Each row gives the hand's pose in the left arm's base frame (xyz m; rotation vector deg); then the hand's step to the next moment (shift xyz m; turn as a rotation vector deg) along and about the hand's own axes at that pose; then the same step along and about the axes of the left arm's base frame.
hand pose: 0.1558 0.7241 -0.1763 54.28 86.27 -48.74
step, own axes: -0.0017 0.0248 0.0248 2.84 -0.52 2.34
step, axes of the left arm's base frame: 0.0329 -0.0121 -0.0020 0.30 -2.00 -3.11
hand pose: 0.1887 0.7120 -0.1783 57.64 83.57 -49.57
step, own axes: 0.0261 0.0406 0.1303 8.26 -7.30 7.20
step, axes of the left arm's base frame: 0.0851 -0.1018 -0.0411 -4.35 -8.34 -9.21
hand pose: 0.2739 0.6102 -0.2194 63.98 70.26 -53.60
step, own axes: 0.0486 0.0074 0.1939 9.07 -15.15 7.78
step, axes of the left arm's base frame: 0.0573 -0.1854 -0.0485 -11.70 -10.62 -11.07
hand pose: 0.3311 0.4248 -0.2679 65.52 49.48 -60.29
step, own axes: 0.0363 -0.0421 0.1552 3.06 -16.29 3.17
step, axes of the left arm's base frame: -0.0271 -0.1622 -0.0122 -14.62 -5.00 -6.78
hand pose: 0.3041 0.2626 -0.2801 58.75 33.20 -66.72
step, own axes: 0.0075 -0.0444 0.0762 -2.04 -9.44 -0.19
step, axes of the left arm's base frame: -0.0485 -0.0729 0.0127 -9.48 0.67 -1.71
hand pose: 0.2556 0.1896 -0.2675 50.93 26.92 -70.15
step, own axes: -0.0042 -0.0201 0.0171 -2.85 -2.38 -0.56
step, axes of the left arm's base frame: -0.0226 -0.0125 0.0066 -3.03 1.99 0.98
